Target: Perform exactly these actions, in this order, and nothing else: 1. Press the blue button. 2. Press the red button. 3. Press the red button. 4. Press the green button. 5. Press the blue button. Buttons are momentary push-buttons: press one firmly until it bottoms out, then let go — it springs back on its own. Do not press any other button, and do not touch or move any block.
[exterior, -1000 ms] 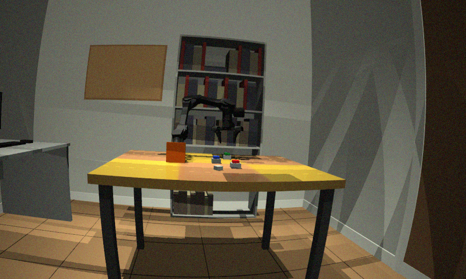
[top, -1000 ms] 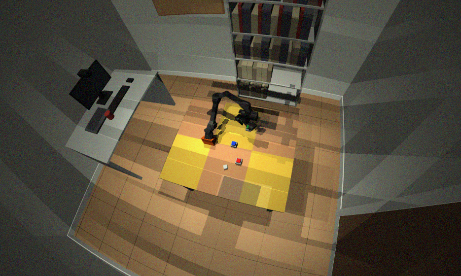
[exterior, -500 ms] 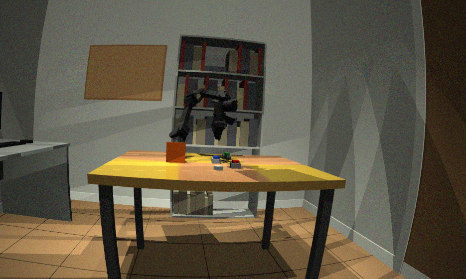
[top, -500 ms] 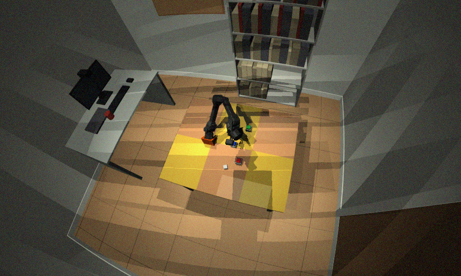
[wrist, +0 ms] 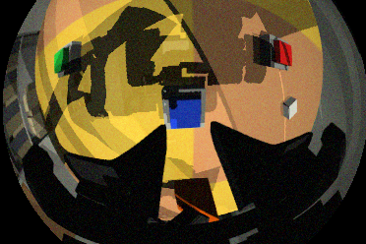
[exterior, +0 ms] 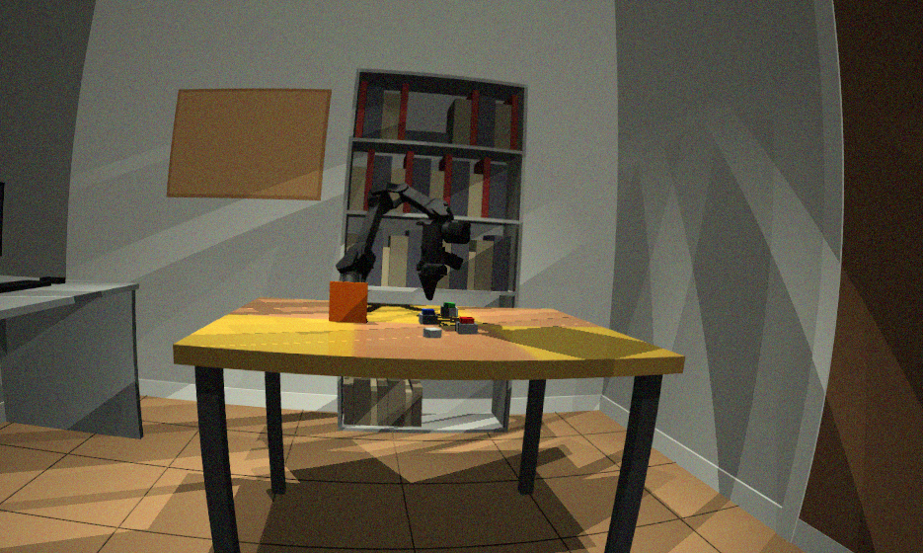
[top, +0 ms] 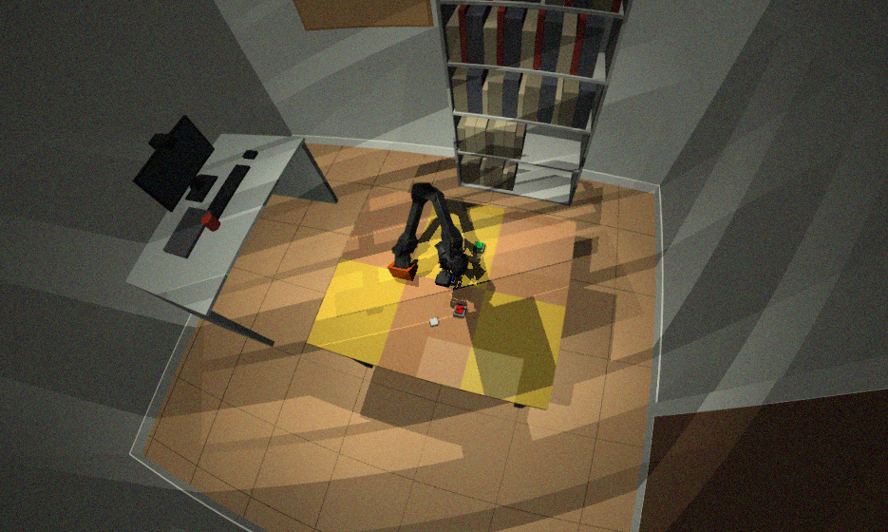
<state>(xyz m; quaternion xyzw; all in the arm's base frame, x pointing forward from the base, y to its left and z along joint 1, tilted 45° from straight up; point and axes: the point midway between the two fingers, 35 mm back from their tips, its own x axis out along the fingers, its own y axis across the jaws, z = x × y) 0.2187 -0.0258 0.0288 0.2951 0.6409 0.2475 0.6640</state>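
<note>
The blue button is 3 cm below my gripper tip. Round my gripper tip: green button (10 cm ahead, 18 cm to the left, 3 cm below); then small white block (3 cm behind, 21 cm to the right, 6 cm below); then red button (7 cm ahead, 14 cm to the right, 3 cm below).
</note>
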